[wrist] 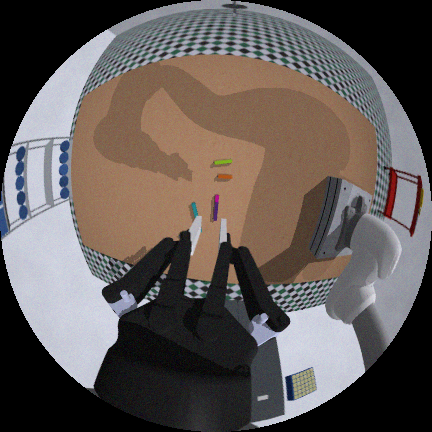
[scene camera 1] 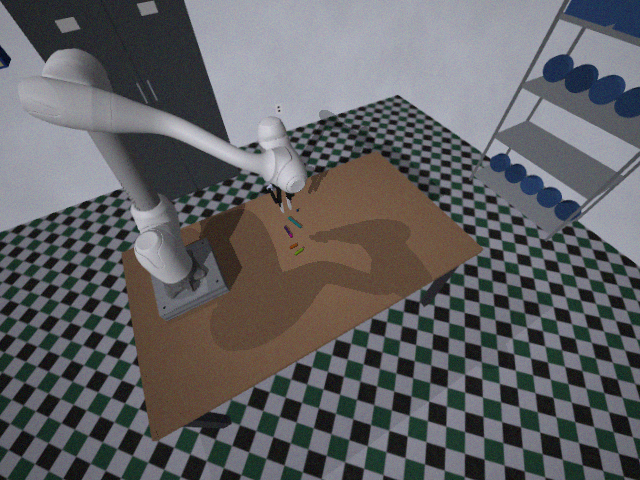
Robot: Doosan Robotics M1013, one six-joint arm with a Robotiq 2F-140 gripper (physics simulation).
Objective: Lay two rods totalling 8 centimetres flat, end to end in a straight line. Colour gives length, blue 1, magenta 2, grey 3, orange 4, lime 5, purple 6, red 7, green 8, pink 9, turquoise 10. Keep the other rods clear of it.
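Places are measured from the arm's base along level axes (x ahead, y left, z up), in centimetres.
Where they show: gripper, fingertip midpoint: [wrist: 210, 224] [scene camera 1: 286, 209]; arm's base, origin of the base link: [wrist: 351, 226] [scene camera 1: 181, 273].
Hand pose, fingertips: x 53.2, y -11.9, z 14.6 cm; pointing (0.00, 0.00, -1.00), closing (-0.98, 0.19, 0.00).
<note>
Each offset is from my fingertips to the top centre of the thing. Level surfaces: height alone.
A magenta rod @[dy +0.5, dx +0.2, dz -20.7 cm] [scene camera 1: 290, 235] [wrist: 217, 198] and a purple rod @[dy +4.5, dx +0.9, dz -20.7 cm] [scene camera 1: 286, 228] [wrist: 215, 212] lie flat on the table, end to end in one straight line, with no gap visible between them. My gripper [scene camera 1: 285, 208] [wrist: 210, 224] is open and empty, its fingers partly apart, above the table on the far side of this pair in the scene view. A turquoise rod @[dy +6.3, dx +7.1, dz -20.7 cm] [scene camera 1: 295, 222] [wrist: 194, 209] lies beside the pair, apart from it; a finger partly hides it in the wrist view. An orange rod @[dy -5.8, dx -2.8, dz -20.7 cm] [scene camera 1: 293, 245] [wrist: 225, 176] and a lime rod @[dy -10.2, dx -2.6, dz -20.7 cm] [scene camera 1: 299, 251] [wrist: 223, 162] lie beyond the magenta end, apart from it.
A tiny dark blue piece @[dy +12.3, dx +13.6, dz -20.7 cm] [scene camera 1: 297, 210] lies near the fingertips in the scene view. The arm's grey base plate [scene camera 1: 217, 294] stands on the wooden table @[dz -21.8 cm] [scene camera 1: 336, 315]. A shelf rack [scene camera 1: 509, 124] stands on the floor to the right, and a dark cabinet [scene camera 1: 170, 62] stands behind.
</note>
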